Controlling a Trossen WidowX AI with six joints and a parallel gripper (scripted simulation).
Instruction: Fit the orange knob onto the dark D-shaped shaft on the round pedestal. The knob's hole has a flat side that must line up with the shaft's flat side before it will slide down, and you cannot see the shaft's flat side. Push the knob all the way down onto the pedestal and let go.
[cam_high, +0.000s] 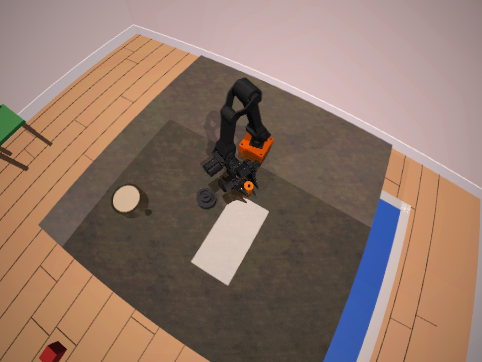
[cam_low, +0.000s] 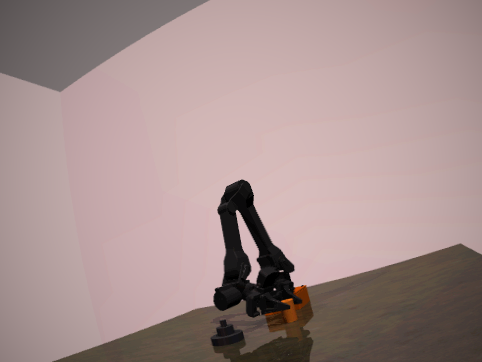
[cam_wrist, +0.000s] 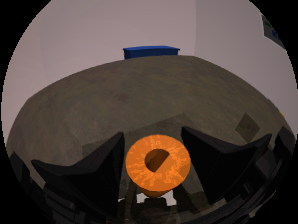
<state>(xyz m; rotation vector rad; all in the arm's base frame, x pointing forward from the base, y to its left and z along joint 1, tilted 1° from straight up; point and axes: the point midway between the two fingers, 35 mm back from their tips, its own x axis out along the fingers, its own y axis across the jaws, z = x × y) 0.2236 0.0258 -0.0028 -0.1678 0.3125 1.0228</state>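
The orange knob is 20 mm behind my gripper tip, 30 mm to the right of it and 20 mm below it. The rest, counted from my gripper tip: dark round pedestal: 80 mm ahead, 180 mm to the right, 10 mm below.
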